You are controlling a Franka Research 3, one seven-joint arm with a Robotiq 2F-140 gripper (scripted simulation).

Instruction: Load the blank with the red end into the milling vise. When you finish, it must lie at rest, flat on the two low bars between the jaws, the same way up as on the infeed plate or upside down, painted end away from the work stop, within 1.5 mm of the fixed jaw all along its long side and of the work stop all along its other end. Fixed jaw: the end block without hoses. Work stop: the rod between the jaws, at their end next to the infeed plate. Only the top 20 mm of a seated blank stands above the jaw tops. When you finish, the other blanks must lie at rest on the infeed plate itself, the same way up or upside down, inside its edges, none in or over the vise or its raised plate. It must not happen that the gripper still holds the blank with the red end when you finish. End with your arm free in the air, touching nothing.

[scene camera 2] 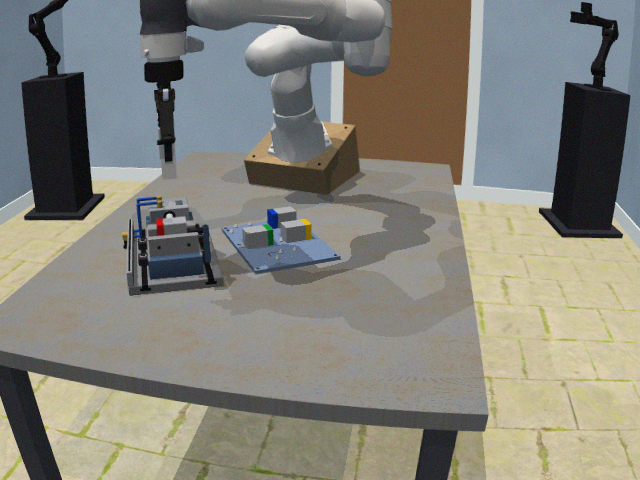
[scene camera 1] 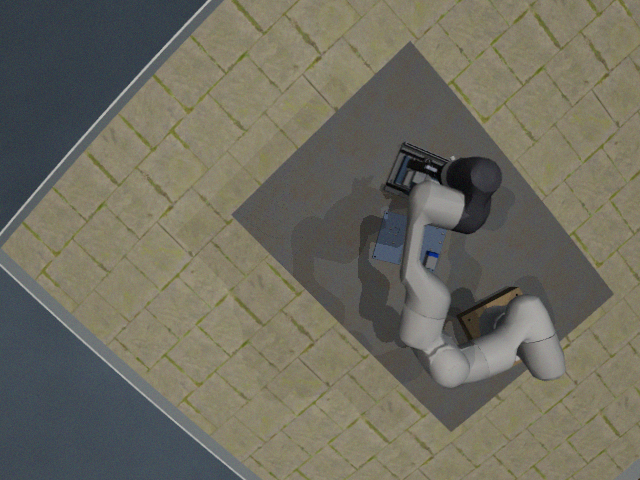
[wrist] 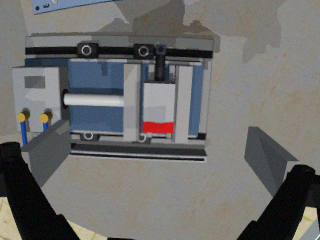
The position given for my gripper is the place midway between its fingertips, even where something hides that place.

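There is a hosed block [wrist: 36, 101] here, and a blue infeed plate [scene camera 2: 312, 251] as well. I can see the blue infeed plate [scene camera 1: 384, 250] again from another view. As for my gripper [scene camera 2: 167, 168], I see it too, and the wrist view also gives me my gripper [wrist: 158, 140].
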